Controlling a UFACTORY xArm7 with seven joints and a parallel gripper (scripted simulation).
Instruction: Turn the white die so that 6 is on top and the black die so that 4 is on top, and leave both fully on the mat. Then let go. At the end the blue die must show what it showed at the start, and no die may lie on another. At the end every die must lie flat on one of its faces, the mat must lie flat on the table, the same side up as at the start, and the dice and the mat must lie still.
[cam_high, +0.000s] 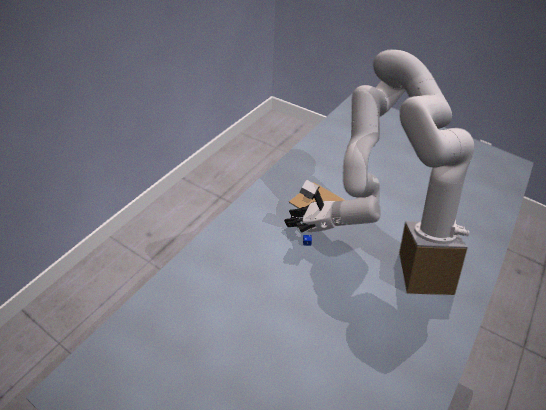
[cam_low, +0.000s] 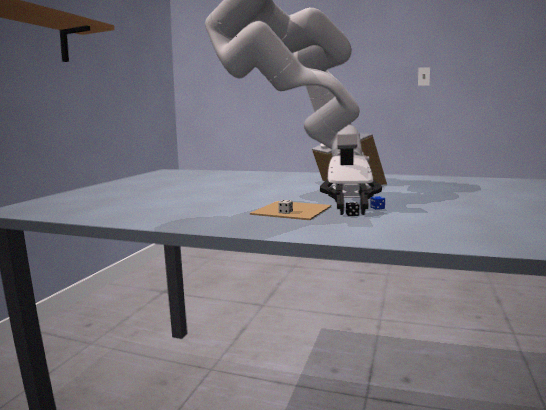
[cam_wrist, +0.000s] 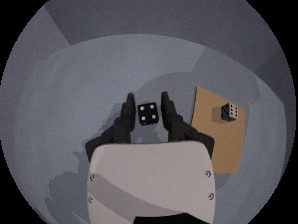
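The black die lies 1 cm below my hand. From my hand the other things lie so: blue die (7 cm behind, 6 cm to the left, 1 cm below); then white die (1 cm behind, 14 cm to the right, 1 cm below); then mat (4 cm behind, 13 cm to the right, 2 cm below).
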